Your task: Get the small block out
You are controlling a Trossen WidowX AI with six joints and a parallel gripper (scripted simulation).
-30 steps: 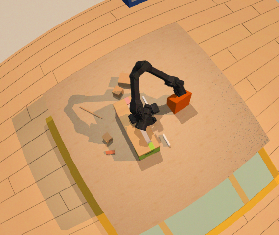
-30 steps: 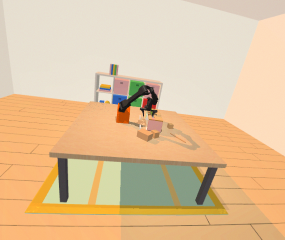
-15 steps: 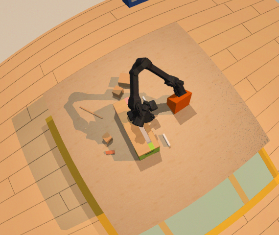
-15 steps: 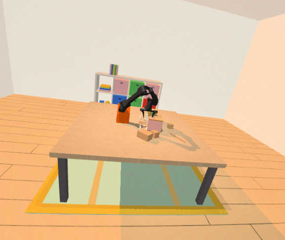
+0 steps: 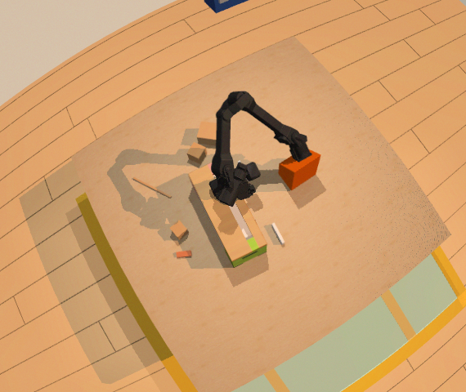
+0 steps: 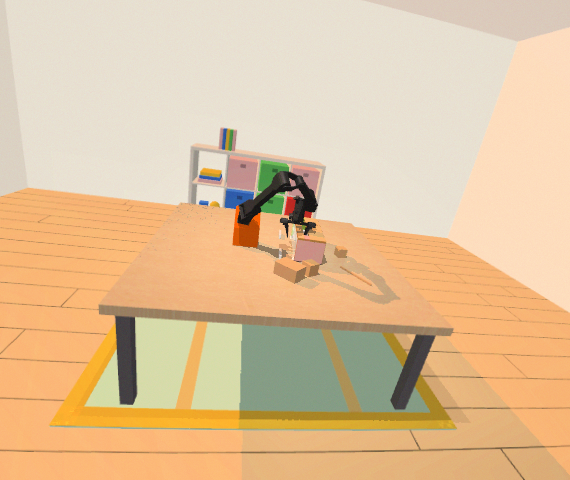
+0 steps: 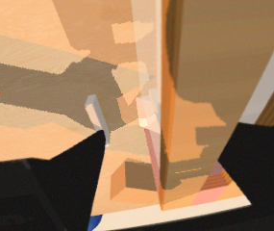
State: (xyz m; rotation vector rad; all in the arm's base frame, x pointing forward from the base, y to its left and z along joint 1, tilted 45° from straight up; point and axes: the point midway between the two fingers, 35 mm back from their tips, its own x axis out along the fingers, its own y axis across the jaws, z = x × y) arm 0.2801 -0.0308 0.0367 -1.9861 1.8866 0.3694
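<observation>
My gripper tip is now 50 mm short of the tan block and 30 mm to the left of it. The rest, counted from my gripper tip: thin stick (300 mm ahead, 180 mm to the right, 80 mm below); wooden box (40 mm ahead, 100 mm to the left, 20 mm below).
</observation>
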